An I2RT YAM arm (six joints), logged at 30 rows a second.
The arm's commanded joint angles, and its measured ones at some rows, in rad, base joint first. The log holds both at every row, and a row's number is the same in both.
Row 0, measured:
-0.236, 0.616, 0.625, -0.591, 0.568, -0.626
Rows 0 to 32, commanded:
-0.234, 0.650, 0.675, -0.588, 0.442, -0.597
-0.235, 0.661, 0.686, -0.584, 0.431, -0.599
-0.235, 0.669, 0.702, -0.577, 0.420, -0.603
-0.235, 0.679, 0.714, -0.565, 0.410, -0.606
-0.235, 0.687, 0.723, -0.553, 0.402, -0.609
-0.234, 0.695, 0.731, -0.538, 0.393, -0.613
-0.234, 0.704, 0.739, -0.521, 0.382, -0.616
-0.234, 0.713, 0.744, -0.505, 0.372, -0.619
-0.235, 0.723, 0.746, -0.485, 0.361, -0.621
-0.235, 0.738, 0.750, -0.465, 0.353, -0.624
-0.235, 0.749, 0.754, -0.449, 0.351, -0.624
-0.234, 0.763, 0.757, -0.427, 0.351, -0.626
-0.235, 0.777, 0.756, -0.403, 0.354, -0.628
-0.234, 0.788, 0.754, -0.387, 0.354, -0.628
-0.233, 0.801, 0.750, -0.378, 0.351, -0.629
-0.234, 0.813, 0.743, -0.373, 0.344, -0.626
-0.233, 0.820, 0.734, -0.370, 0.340, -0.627
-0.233, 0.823, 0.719, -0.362, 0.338, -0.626
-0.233, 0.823, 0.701, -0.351, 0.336, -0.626
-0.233, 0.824, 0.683, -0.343, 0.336, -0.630
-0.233, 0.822, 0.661, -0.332, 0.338, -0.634
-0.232, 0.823, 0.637, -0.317, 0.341, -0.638
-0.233, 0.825, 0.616, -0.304, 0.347, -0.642
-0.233, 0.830, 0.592, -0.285, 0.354, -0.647
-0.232, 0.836, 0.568, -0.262, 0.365, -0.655
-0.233, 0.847, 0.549, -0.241, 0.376, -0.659
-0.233, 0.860, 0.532, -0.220, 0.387, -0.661
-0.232, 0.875, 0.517, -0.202, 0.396, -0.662
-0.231, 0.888, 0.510, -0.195, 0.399, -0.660
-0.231, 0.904, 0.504, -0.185, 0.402, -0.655
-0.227, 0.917, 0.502, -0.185, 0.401, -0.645
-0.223, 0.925, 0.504, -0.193, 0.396, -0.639
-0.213, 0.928, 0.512, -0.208, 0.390, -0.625
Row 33, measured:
-0.224, 0.919, 0.504, -0.258, 0.383, -0.652
